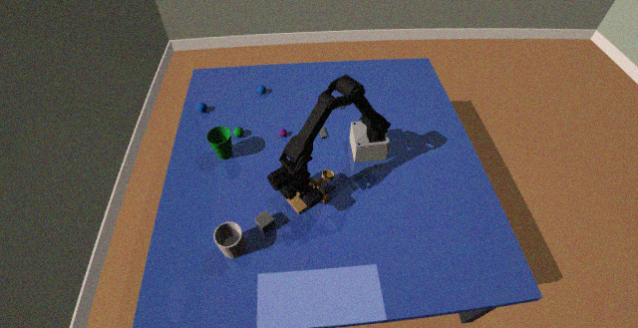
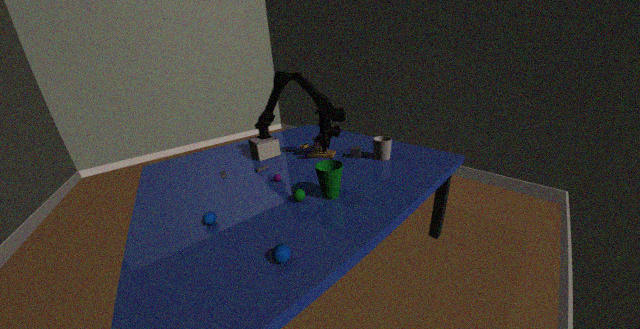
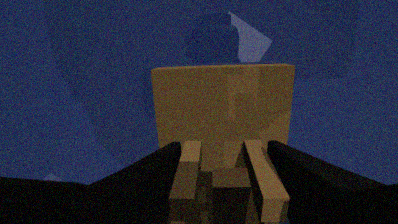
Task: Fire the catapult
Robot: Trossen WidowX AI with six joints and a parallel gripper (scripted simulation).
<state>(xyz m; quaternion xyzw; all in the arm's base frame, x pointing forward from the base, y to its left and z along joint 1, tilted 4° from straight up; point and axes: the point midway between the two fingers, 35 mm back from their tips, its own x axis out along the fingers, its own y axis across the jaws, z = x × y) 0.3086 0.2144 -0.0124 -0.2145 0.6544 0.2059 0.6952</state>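
The magenta ball lies 33 cm to the right of my gripper tip, 6 cm ahead of it and 2 cm below it. Also, from my gripper tip: wooden catapult 6 cm behind, 3 cm to the right, 2 cm above; white mug 24 cm ahead, 17 cm to the left; dark cube 13 cm ahead, 9 cm to the left, 1 cm below.
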